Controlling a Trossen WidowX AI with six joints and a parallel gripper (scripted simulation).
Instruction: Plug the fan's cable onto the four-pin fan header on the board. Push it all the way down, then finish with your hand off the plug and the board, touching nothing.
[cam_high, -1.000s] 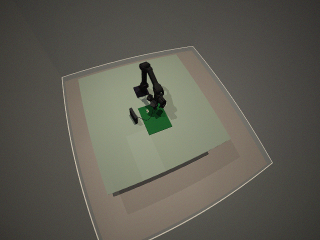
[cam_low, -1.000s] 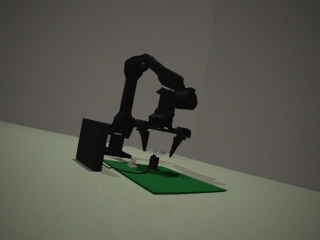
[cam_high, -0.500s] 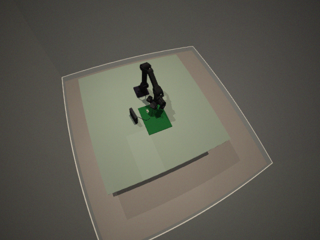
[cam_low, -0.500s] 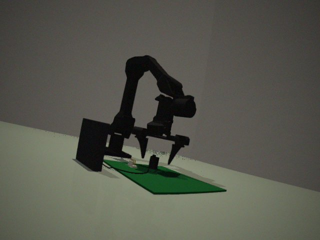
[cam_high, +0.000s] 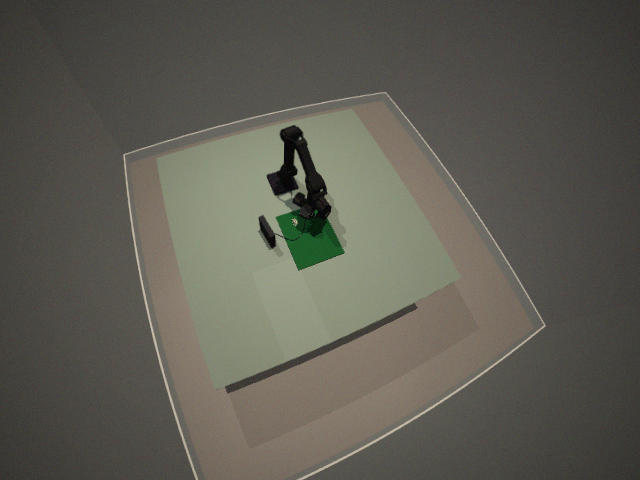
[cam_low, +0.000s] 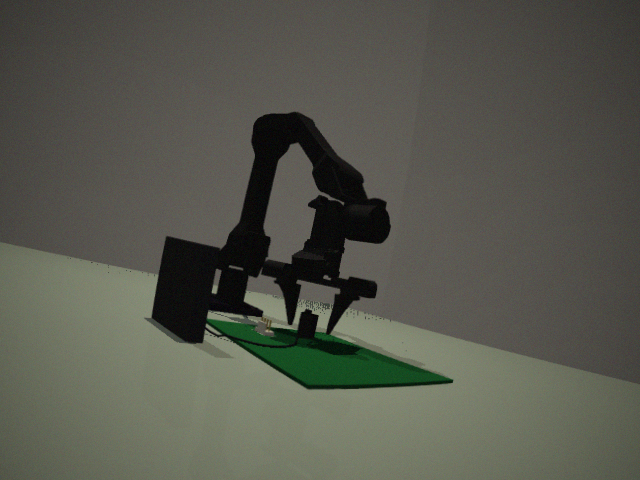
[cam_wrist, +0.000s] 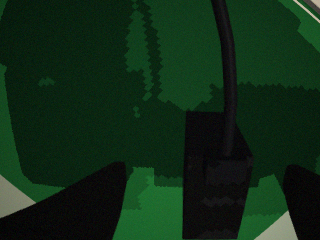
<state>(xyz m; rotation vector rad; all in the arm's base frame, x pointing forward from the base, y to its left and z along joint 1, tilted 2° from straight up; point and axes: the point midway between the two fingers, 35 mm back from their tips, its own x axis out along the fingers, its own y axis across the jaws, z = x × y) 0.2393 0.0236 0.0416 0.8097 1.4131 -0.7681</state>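
Now: gripper tip 90 mm to the left of the fan header and 20 mm above it. From my gripper tip the other things lie so: black plug (10 mm to the right, 10 mm above); then green board (90 mm ahead, 50 mm to the right, 30 mm below); then black fan (20 mm ahead, 230 mm to the right, 40 mm above).
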